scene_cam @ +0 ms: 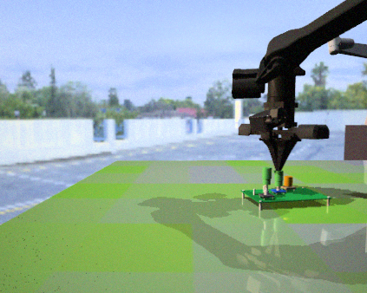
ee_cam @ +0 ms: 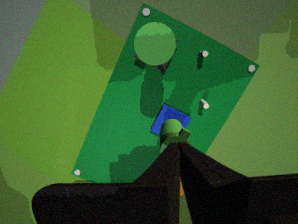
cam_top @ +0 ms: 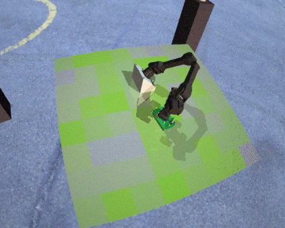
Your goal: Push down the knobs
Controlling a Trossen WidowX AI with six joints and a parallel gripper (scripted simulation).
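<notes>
The green knob is 10 mm below my gripper tip.
</notes>
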